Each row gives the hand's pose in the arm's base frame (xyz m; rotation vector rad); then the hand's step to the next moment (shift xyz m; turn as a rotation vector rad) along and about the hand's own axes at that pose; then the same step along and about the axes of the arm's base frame.
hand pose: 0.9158 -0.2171 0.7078 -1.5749 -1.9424 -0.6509
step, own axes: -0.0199 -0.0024 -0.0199 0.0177 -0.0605 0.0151
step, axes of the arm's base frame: 0.0031 -0.0281 0.0009 -0.0639 0.0109 -0.0006
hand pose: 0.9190 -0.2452 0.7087 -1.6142 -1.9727 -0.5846
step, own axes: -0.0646 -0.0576 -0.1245 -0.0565 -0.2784 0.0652
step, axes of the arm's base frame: -0.0314 -0.1379 0.0547 -0.2722 -0.0567 -0.0874
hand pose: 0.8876 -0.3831 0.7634 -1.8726 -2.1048 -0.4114
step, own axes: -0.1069 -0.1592 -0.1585 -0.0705 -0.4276 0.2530
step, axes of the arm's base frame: -0.1418 -0.1785 0.0995 -0.4243 -0.0111 -0.2678
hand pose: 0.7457 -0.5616 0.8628 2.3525 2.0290 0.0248
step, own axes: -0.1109 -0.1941 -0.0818 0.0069 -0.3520 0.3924
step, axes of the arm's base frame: -0.2110 -0.0799 0.0758 -0.3333 0.0521 -0.4051
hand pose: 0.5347 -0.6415 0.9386 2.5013 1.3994 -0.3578
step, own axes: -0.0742 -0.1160 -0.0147 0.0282 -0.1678 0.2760
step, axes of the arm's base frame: -0.1357 0.0047 0.0270 -0.1542 0.0149 -0.2848
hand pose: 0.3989 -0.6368 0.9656 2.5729 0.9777 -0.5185
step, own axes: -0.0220 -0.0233 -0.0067 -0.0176 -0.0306 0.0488
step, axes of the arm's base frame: -0.0299 0.0070 0.0115 -0.0436 -0.0094 -0.0404
